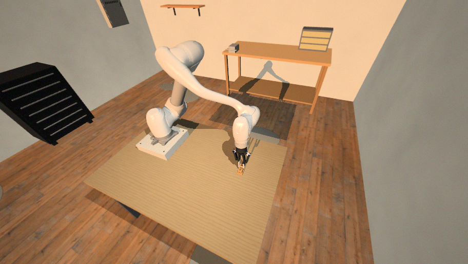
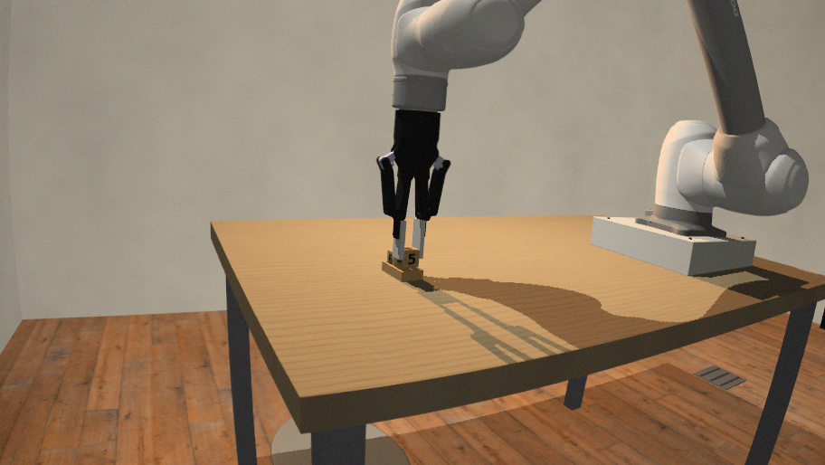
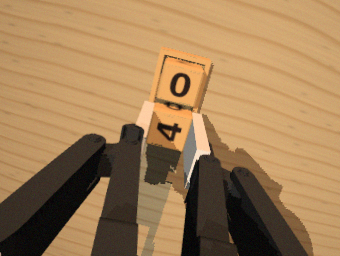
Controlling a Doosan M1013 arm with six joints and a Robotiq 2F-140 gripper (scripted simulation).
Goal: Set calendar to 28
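The wooden calendar tray is 6 cm below my hand and 2 cm to the right of it.
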